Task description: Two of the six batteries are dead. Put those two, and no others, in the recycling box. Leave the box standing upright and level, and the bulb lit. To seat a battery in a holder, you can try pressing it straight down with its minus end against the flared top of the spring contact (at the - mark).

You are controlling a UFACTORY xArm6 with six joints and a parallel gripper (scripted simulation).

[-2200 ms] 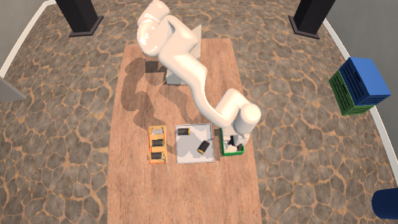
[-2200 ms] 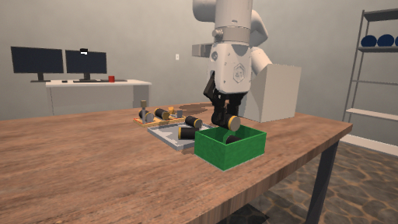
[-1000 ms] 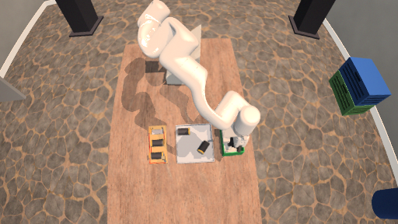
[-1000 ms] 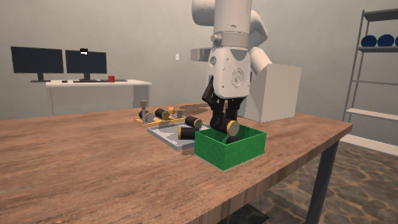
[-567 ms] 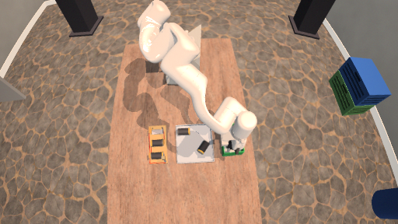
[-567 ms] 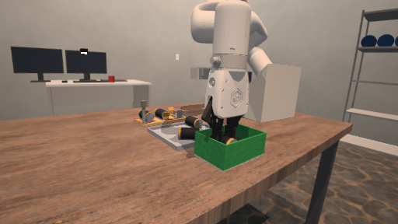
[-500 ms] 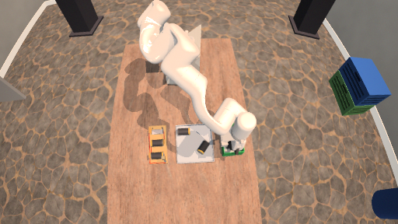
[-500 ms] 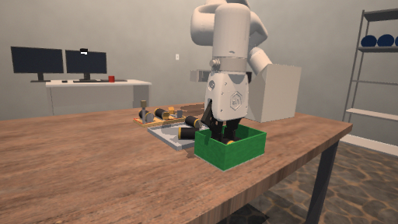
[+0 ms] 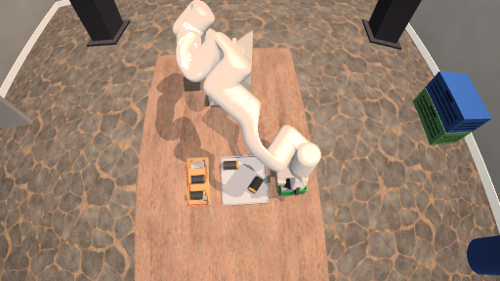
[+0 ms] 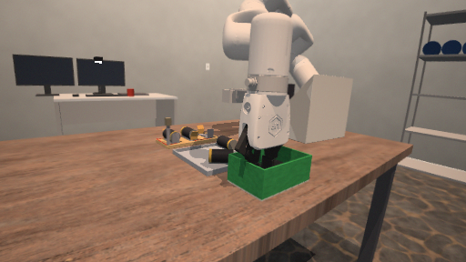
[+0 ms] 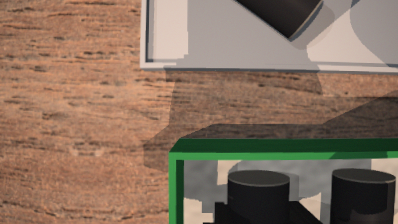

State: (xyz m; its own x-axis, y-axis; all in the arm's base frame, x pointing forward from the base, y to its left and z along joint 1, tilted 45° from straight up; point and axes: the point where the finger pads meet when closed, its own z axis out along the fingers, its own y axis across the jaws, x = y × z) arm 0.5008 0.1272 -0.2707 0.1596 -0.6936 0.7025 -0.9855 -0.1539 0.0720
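My gripper is now 3 cm past the green recycling box and 2 cm above it. The rest, counted from my hand: grey tray 18 cm to the right, 3 cm below.
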